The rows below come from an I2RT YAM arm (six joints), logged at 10 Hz.
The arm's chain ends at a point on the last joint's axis. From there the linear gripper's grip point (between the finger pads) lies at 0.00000 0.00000 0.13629 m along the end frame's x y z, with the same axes.
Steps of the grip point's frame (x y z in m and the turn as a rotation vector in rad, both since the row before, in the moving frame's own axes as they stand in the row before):
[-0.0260 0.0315 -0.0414 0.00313 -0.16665 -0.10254]
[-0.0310 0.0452 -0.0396 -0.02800 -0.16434 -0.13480]
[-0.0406 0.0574 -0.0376 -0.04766 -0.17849 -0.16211]
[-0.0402 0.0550 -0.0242 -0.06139 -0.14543 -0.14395]
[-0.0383 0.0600 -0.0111 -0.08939 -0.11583 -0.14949]
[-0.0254 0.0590 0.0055 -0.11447 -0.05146 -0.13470]
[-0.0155 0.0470 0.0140 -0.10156 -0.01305 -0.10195]
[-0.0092 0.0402 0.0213 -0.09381 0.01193 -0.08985]
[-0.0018 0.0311 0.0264 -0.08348 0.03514 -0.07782]
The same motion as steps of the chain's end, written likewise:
[-0.0034 0.0308 -0.0395 0.00313 -0.16665 -0.10254]
[-0.0090 0.0399 -0.0377 -0.02800 -0.16434 -0.13480]
[-0.0170 0.0490 -0.0353 -0.04766 -0.17849 -0.16211]
[-0.0211 0.0453 -0.0225 -0.06139 -0.14543 -0.14395]
[-0.0235 0.0467 -0.0096 -0.08939 -0.11583 -0.14949]
[-0.0195 0.0430 0.0066 -0.11447 -0.05146 -0.13470]
[-0.0144 0.0331 0.0147 -0.10156 -0.01305 -0.10195]
[-0.0114 0.0275 0.0219 -0.09381 0.01193 -0.08985]
[-0.0070 0.0199 0.0270 -0.08348 0.03514 -0.07782]

